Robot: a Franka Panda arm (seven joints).
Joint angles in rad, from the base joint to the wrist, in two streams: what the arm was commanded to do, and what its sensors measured. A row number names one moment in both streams.
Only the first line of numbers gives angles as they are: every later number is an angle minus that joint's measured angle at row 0.
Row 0, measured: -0.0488, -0.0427, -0.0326, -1.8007, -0.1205, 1.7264, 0.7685
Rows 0 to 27, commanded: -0.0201, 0.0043, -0.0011, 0.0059, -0.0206, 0.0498, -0.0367; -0.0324, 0.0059, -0.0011, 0.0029, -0.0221, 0.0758, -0.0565; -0.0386, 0.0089, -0.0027, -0.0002, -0.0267, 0.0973, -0.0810; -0.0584, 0.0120, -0.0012, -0.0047, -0.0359, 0.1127, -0.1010; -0.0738, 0.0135, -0.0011, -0.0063, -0.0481, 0.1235, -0.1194; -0.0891, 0.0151, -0.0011, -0.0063, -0.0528, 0.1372, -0.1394; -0.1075, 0.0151, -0.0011, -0.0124, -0.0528, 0.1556, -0.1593; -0.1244, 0.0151, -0.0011, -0.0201, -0.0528, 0.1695, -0.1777; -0.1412, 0.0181, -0.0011, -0.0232, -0.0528, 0.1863, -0.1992; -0.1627, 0.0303, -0.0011, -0.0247, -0.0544, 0.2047, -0.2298; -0.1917, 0.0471, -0.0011, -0.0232, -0.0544, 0.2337, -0.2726; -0.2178, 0.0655, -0.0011, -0.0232, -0.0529, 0.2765, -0.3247; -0.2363, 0.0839, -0.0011, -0.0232, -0.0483, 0.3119, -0.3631; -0.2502, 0.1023, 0.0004, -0.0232, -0.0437, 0.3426, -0.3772; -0.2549, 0.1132, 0.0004, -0.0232, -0.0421, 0.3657, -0.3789; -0.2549, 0.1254, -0.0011, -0.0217, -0.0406, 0.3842, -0.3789; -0.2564, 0.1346, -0.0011, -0.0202, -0.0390, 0.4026, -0.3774; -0.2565, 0.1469, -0.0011, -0.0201, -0.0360, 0.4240, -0.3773; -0.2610, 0.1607, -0.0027, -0.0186, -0.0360, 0.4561, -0.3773; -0.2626, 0.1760, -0.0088, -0.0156, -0.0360, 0.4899, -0.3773; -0.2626, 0.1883, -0.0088, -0.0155, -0.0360, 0.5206, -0.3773; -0.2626, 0.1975, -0.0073, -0.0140, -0.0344, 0.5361, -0.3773; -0.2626, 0.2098, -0.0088, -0.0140, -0.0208, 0.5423, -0.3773; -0.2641, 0.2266, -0.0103, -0.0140, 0.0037, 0.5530, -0.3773; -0.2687, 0.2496, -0.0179, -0.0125, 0.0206, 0.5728, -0.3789; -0.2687, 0.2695, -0.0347, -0.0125, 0.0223, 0.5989, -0.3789; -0.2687, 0.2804, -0.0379, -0.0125, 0.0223, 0.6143, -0.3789; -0.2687, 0.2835, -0.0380, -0.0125, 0.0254, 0.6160, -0.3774
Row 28, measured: -0.2611, 0.2457, -0.0279, -0.0256, 0.0039, 0.5740, -0.3661
